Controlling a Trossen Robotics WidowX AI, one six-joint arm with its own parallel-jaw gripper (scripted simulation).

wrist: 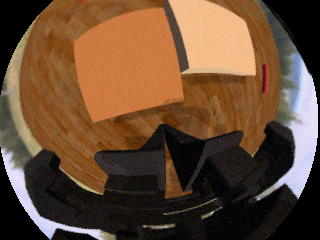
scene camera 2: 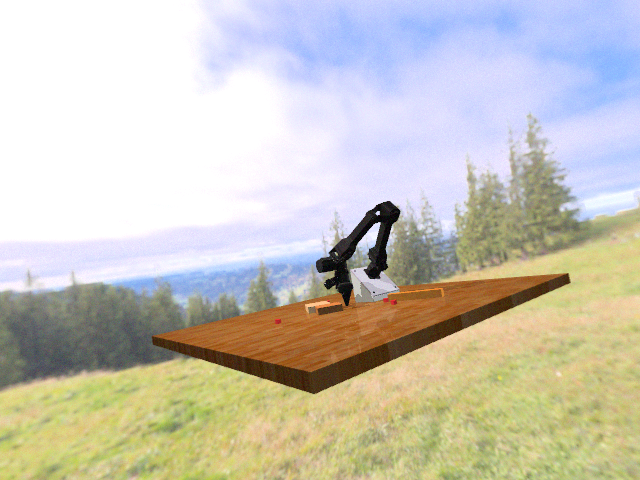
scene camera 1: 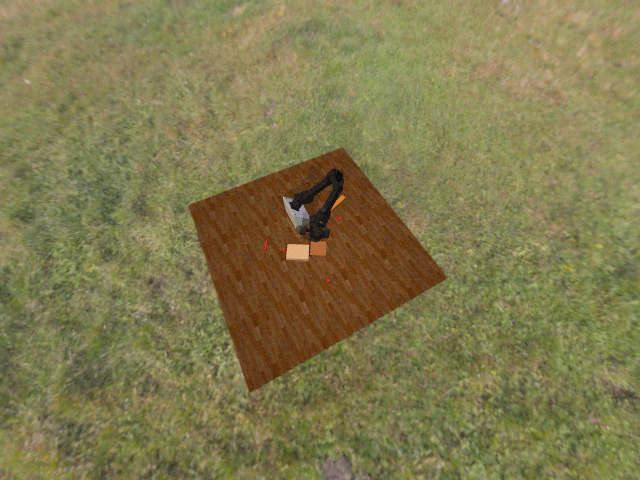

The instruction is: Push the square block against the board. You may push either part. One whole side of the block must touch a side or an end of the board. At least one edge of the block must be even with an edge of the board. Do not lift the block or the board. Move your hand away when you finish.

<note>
My gripper (wrist: pixel 162 127) is shut, holding nothing. Also in view: a brown square block (wrist: pixel 128 63).
</note>
